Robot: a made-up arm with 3 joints. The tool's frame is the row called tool. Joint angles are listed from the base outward. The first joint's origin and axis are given. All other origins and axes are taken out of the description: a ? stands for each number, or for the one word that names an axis. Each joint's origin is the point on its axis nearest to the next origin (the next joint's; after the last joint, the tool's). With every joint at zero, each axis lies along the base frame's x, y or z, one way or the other. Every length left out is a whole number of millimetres.
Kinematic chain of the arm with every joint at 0, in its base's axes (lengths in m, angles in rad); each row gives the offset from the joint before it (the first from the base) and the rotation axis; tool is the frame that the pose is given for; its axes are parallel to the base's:
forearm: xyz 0 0 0.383 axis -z
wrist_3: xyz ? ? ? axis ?
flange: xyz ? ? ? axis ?
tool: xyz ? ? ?
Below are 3 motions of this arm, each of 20 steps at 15 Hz.
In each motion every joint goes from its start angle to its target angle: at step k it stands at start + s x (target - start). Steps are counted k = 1, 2, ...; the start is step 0. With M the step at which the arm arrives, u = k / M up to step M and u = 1 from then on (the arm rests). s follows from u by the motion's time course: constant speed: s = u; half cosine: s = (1 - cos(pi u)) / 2; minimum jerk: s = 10 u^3 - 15 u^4 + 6 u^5.
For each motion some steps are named. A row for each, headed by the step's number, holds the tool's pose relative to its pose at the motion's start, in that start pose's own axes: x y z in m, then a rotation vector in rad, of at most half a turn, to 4 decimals.
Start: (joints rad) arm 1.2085 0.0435 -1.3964
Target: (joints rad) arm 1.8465 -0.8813 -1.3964
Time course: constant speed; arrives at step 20
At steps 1, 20:
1: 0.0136 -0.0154 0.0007 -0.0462 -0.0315 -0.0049
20: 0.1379 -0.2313 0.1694 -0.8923 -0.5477 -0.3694

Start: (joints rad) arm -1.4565 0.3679 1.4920
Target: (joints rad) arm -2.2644 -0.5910 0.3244
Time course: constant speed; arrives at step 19
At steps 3, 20:
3: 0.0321 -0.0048 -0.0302 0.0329 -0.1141 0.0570
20: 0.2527 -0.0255 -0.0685 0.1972 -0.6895 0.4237

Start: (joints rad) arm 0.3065 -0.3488 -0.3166
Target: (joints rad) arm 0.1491 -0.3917 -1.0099
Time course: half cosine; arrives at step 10
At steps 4, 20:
4: -0.0057 0.0735 0.0162 0.2247 0.0044 0.0543
20: -0.0371 0.1922 0.0952 0.6490 0.0463 0.1534

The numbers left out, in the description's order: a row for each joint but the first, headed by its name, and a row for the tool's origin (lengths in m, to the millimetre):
wrist_3: xyz -0.143 0.1 0, axis +x
flange: xyz 0 -0.049 -0.119, axis -x
tool: xyz 0 0.026 -0.375

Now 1 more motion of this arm.
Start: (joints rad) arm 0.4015 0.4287 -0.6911
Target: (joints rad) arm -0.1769 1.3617 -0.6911
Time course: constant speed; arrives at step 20
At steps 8, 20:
8: -0.1171 0.1444 0.0402 0.3715 0.2246 0.0608
20: -0.2645 0.3139 0.2532 0.9061 0.5993 -0.0093

